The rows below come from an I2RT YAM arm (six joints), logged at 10 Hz.
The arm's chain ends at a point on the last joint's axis. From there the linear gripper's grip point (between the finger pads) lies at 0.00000 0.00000 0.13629 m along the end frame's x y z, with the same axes.
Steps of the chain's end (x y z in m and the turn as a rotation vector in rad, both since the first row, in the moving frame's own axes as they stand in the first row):
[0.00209, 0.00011, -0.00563, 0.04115, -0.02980, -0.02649]
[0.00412, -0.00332, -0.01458, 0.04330, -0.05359, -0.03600]
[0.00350, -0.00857, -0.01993, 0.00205, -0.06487, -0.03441]
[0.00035, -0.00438, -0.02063, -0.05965, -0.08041, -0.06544]
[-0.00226, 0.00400, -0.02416, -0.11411, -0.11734, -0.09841]
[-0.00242, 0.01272, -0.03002, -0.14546, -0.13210, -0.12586]
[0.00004, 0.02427, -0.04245, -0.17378, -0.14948, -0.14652]
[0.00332, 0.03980, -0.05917, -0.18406, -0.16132, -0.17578]
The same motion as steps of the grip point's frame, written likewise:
[-0.00204, -0.00544, -0.00581, 0.04115, -0.02980, -0.02649]
[-0.00328, -0.00908, -0.01490, 0.04330, -0.05359, -0.03600]
[-0.00534, -0.00870, -0.02022, 0.00205, -0.06487, -0.03441]
[-0.01032, 0.00409, -0.02131, -0.05965, -0.08041, -0.06544]
[-0.01739, 0.02024, -0.02598, -0.11411, -0.11734, -0.09841]
[-0.01902, 0.03349, -0.03264, -0.14546, -0.13210, -0.12586]
[-0.01836, 0.04915, -0.04601, -0.17378, -0.14948, -0.14652]
[-0.01615, 0.06643, -0.06322, -0.18406, -0.16132, -0.17578]

